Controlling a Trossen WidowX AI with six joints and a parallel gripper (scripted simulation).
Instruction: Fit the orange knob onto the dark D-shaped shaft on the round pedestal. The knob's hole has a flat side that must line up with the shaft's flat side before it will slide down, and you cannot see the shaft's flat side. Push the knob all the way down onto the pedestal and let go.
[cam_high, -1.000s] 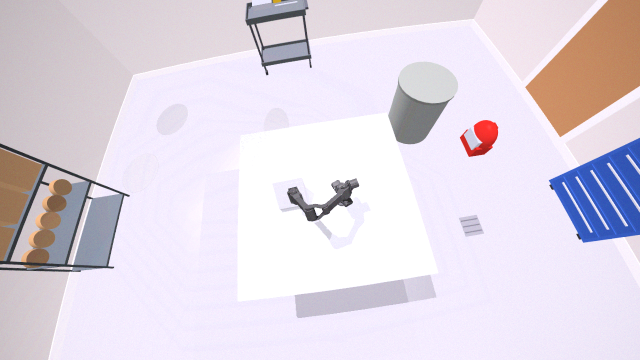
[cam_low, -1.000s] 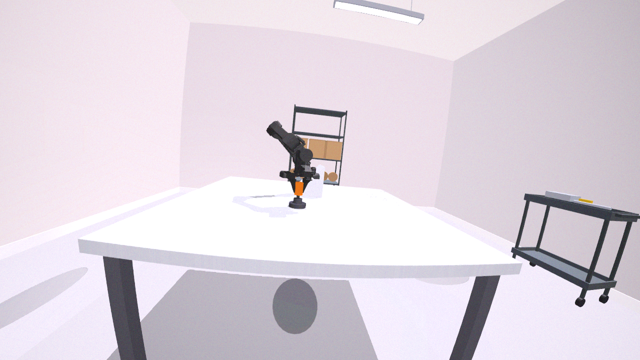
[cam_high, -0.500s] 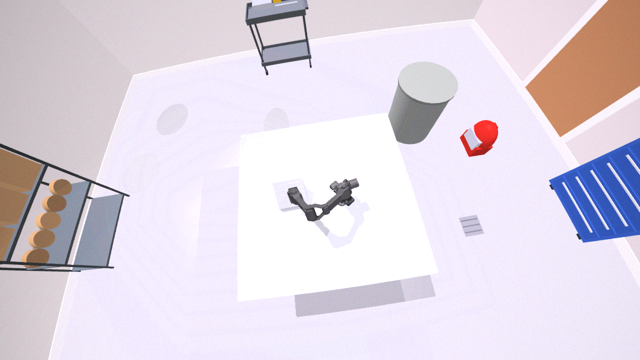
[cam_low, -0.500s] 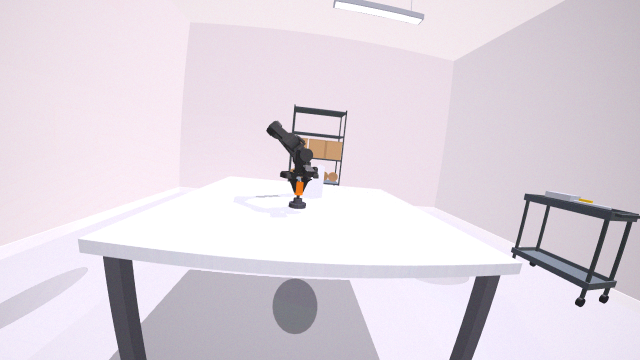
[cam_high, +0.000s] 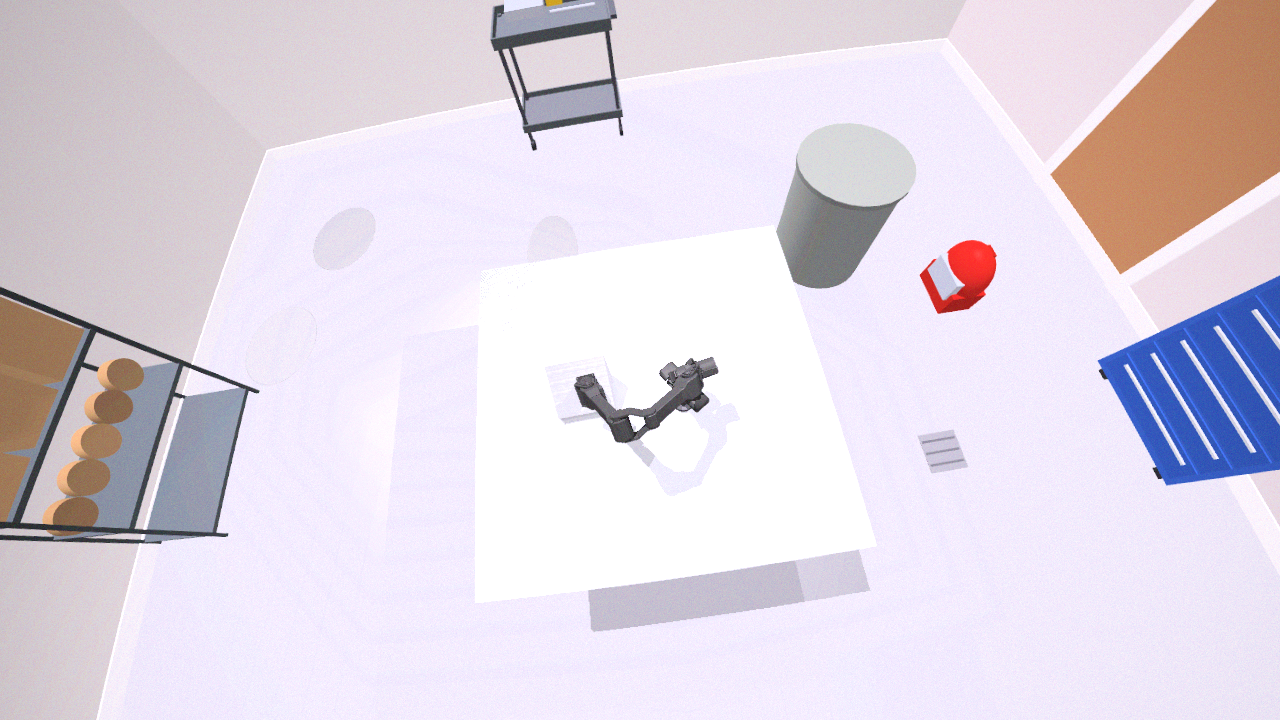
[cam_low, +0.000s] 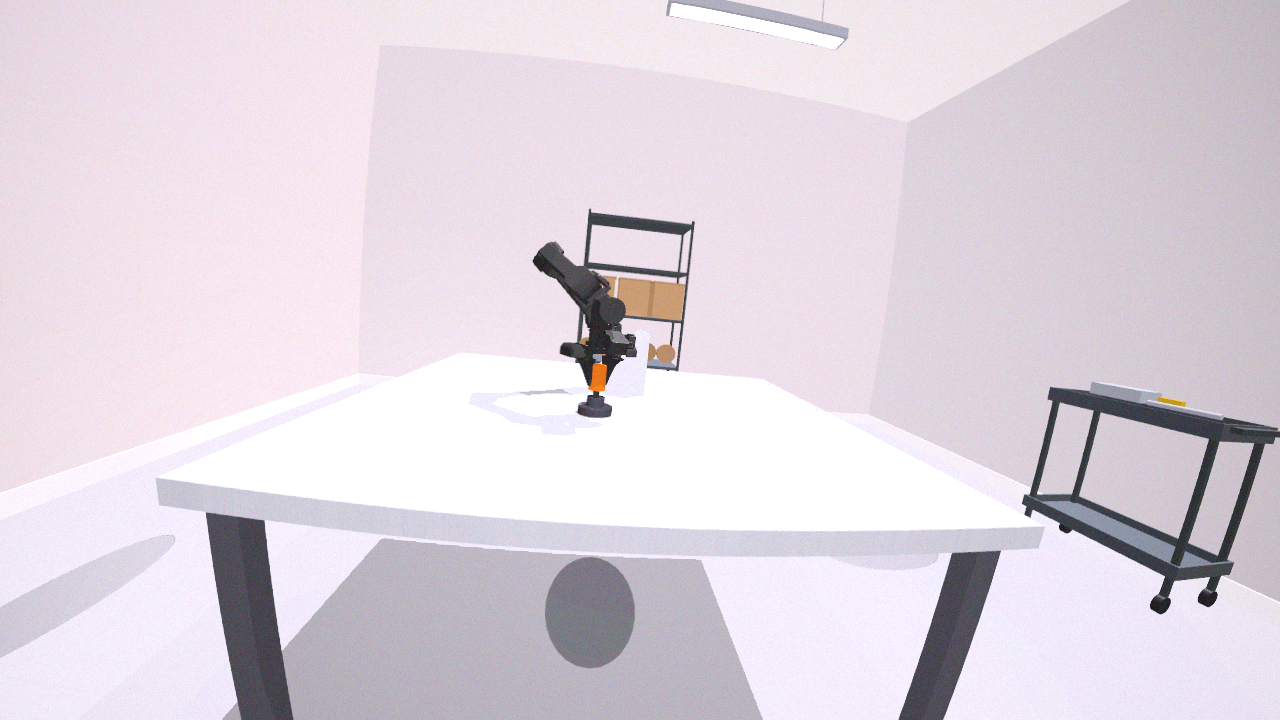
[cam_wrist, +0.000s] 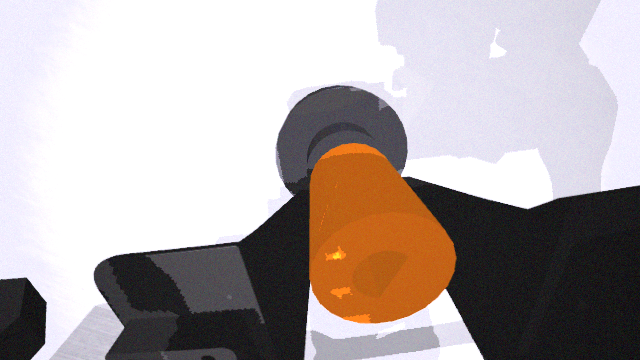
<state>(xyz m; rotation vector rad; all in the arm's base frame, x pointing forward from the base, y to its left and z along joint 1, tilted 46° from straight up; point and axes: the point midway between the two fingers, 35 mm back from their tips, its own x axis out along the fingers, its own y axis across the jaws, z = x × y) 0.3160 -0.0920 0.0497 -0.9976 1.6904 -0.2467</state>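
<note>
Right now my gripper tip is 20 mm below the orange knob. Round my gripper tip: dark round pedestal (40 mm below).
</note>
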